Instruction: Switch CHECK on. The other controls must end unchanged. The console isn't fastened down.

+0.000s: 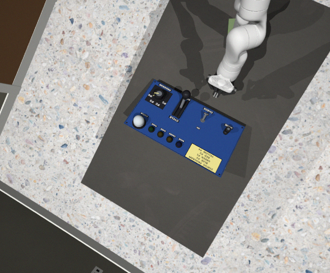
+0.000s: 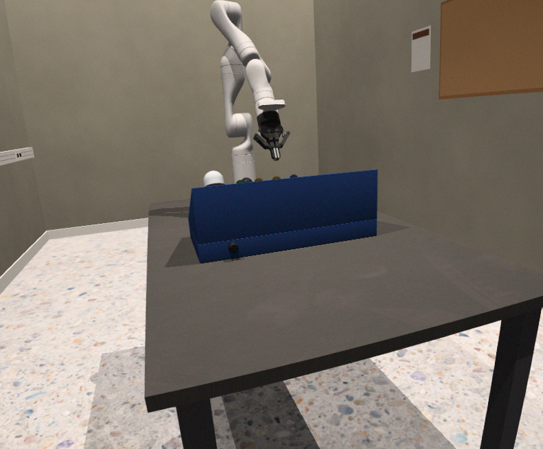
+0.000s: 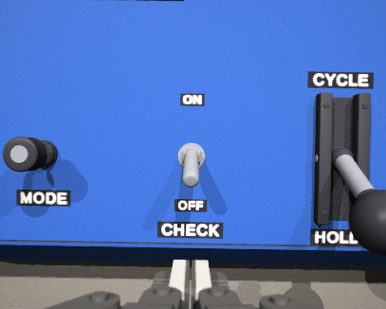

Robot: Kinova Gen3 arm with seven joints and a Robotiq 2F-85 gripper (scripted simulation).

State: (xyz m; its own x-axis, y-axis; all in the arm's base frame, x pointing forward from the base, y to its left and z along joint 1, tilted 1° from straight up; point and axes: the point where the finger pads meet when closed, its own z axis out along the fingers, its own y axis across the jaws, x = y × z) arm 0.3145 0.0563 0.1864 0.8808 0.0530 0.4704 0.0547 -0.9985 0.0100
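My gripper is now 11 cm short of the check toggle, 1 cm to the right of it and 11 cm above it. The rest, counted from my hand: cycle lever: 10 cm ahead, 11 cm to the right, 11 cm below; then program dial: 14 cm ahead, 24 cm to the right, 12 cm below; then mode knob: 11 cm ahead, 13 cm to the left, 12 cm below.
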